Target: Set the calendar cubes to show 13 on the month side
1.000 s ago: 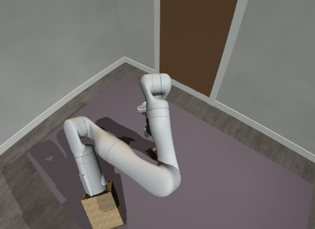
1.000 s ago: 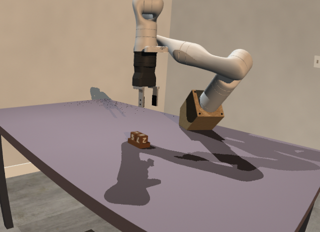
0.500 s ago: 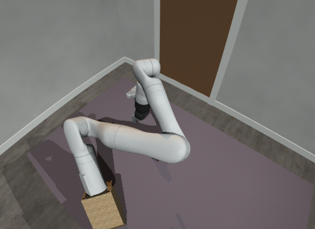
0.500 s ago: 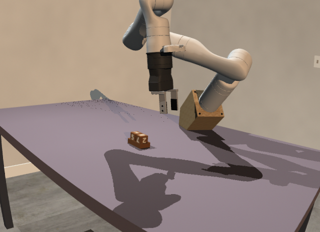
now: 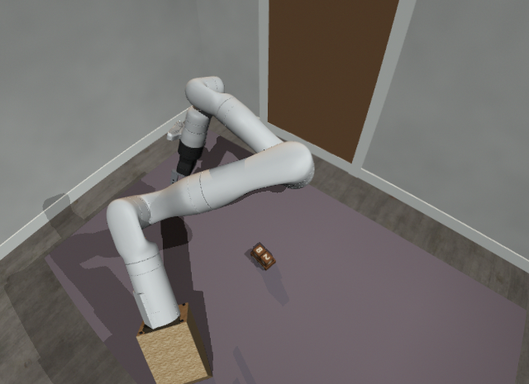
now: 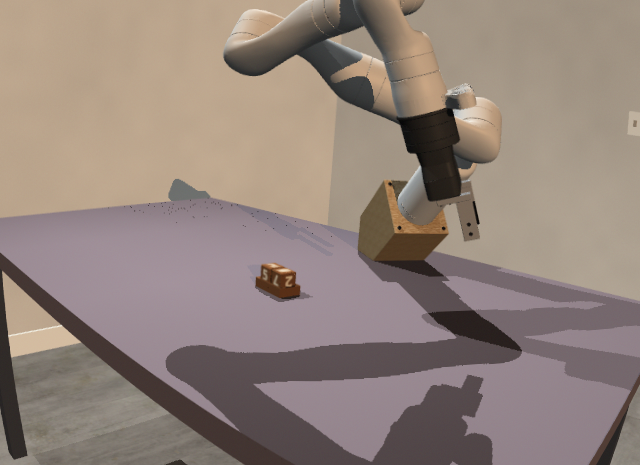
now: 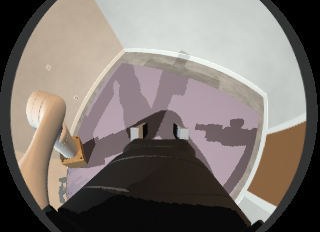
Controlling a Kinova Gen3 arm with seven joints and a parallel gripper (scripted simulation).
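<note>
Right now the tray is 350 mm to the right of my hand, 180 mm below it and 70 mm ahead of it.
</note>
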